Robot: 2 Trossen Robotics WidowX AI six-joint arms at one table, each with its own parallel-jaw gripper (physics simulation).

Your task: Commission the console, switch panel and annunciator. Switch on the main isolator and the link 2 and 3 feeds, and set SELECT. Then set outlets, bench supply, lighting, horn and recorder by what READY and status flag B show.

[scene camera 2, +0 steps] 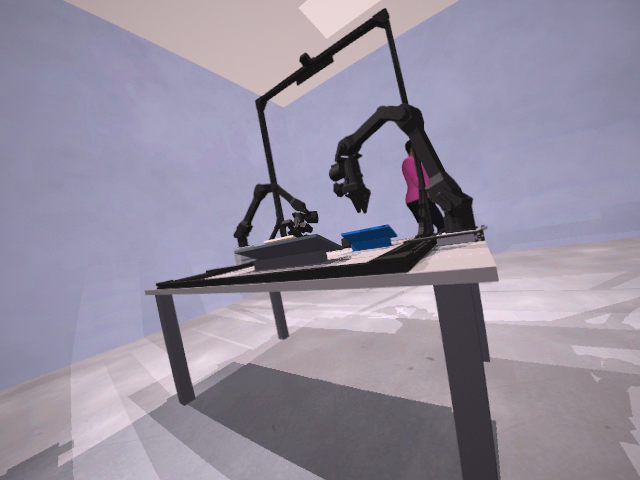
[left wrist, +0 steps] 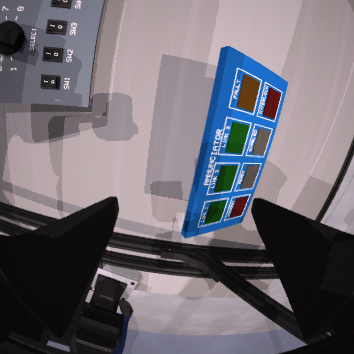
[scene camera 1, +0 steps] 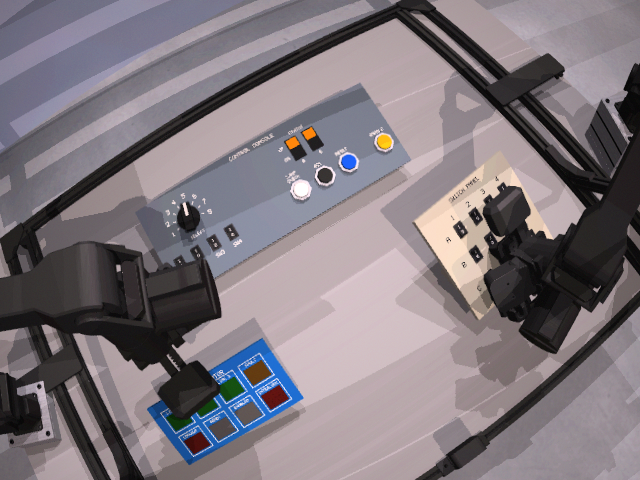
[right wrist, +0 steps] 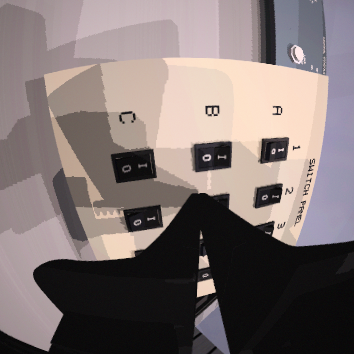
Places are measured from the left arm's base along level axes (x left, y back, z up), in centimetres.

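Where they show: left gripper, fingertip midpoint: (scene camera 2: 362, 213) (left wrist: 185, 204) (scene camera 1: 173, 361); right gripper, fingertip midpoint: (scene camera 1: 491, 248) (right wrist: 197, 199); left arm's base, origin of the base link: (scene camera 2: 461, 230) (left wrist: 109, 285) (scene camera 1: 25, 414); right arm's base, origin of the base link: (scene camera 2: 243, 247) (scene camera 1: 635, 116).
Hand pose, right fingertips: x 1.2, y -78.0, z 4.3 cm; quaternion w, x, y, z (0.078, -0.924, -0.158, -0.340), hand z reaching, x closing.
Things, the pixels of their centre, and the offset from my right fingertips. "pt": a spot on its surface instead.
- blue annunciator, body centre: (left wrist: 223, 150) (scene camera 1: 223, 400) (scene camera 2: 368, 240) dy +42.4, dx -7.1, dz -3.7 cm
- READY, surface spot: (left wrist: 250, 177) (scene camera 1: 222, 429) pt dy +43.6, dx -11.5, dz -2.4 cm
- cream switch panel, body centre: (right wrist: 202, 190) (scene camera 1: 480, 234) dy -0.3, dx +3.6, dz -2.6 cm
- A1, body centre: (right wrist: 275, 150) (scene camera 1: 460, 229) dy +3.9, dx +3.3, dz +2.5 cm
The grey console (scene camera 1: 263, 175) (left wrist: 25, 95) has its SELECT knob (scene camera 1: 188, 217) (left wrist: 11, 37) pointing about at 5; both status flags (scene camera 1: 295, 148) show orange upper halves. On the blue annunciator (scene camera 1: 294, 390) (left wrist: 220, 90), the three LINK lamps are green and READY (scene camera 1: 223, 427) (left wrist: 250, 177) is grey. My left gripper (left wrist: 185, 204) (scene camera 2: 362, 210) is open and empty above it. My right gripper (right wrist: 197, 199) is shut and empty, over the cream switch panel (scene camera 1: 434, 222) (right wrist: 185, 90). Its tips partly cover switch B2 (right wrist: 221, 201); A1 (right wrist: 274, 150) looks tilted differently from the switches beside it.
White, black, blue and yellow (scene camera 1: 383, 142) buttons line the console's right part. My left arm (scene camera 1: 77, 284) covers part of the console's lower left corner in scene camera 1. A black frame (scene camera 1: 320, 54) surrounds the table. A person in pink (scene camera 2: 412, 178) stands behind it.
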